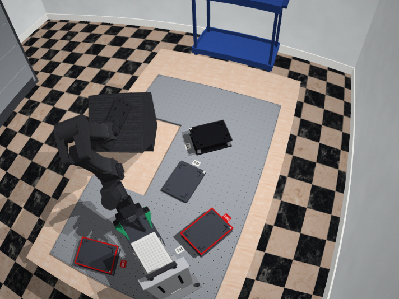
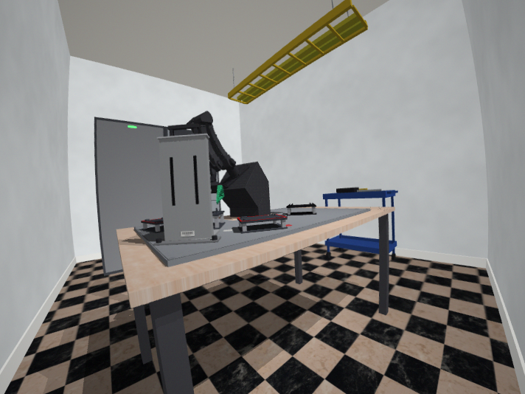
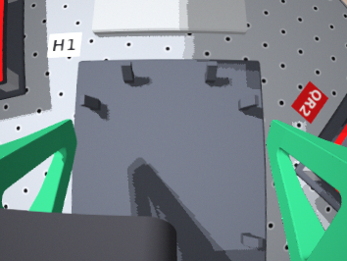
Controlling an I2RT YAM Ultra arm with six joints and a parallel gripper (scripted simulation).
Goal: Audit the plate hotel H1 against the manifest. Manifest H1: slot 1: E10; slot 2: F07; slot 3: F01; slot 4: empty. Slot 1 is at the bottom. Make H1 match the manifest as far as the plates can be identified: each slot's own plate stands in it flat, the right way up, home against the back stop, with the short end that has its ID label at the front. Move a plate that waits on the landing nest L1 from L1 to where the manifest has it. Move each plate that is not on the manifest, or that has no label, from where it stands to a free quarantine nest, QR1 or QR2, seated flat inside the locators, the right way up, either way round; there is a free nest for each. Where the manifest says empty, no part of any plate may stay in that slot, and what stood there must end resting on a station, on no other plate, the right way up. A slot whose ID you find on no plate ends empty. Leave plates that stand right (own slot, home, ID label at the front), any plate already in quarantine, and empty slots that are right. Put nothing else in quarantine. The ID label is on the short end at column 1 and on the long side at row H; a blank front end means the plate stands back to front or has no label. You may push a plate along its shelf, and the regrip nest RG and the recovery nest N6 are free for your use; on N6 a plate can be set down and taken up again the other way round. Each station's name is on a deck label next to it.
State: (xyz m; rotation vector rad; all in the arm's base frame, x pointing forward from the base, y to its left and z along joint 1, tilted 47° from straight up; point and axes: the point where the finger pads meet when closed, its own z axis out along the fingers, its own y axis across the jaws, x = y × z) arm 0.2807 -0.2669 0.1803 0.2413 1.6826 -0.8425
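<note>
The RG nest lies 50 mm below my hand, 20 mm behind it and 10 mm to the left of it. Also, from my hand: grey plate hotel H1: 190 mm ahead, 140 mm to the right, 50 mm above; red-framed quarantine nest QR2: 150 mm to the right, 140 mm behind, 70 mm below; H1 deck label: 140 mm ahead, 110 mm below, 20 mm to the left.
</note>
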